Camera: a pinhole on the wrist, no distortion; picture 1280 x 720 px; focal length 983.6 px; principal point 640.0 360.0 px. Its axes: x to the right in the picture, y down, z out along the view. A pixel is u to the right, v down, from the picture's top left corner.
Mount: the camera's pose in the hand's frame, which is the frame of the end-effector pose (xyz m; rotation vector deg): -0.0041 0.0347 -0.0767 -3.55 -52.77 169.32
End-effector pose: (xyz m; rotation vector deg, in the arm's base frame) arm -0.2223 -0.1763 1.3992 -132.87 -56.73 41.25
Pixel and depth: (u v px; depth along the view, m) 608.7 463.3 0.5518
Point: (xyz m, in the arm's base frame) -0.6124 0.0919 1.3597
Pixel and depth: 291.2 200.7 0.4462
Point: -0.4399 0.1078 1.2259
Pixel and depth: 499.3 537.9 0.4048
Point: -0.4685 0.0551 1.3973
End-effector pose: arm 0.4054 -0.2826 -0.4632 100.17 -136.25 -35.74
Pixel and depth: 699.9 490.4 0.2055
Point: 0.4802 -0.2624 -0.5697
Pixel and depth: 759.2 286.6 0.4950
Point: 0.5037 -0.1636 -0.8523
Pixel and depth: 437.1 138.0 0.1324
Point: 0.3983 -0.2904 -0.5177
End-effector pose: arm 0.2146 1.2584 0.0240 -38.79 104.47 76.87
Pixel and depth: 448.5 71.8 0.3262
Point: 0.3122 1.4716 -0.0941
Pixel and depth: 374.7 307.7 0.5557
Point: 0.4584 1.5608 -0.2816
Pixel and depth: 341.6 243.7 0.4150
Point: 0.3643 1.4902 -0.1984
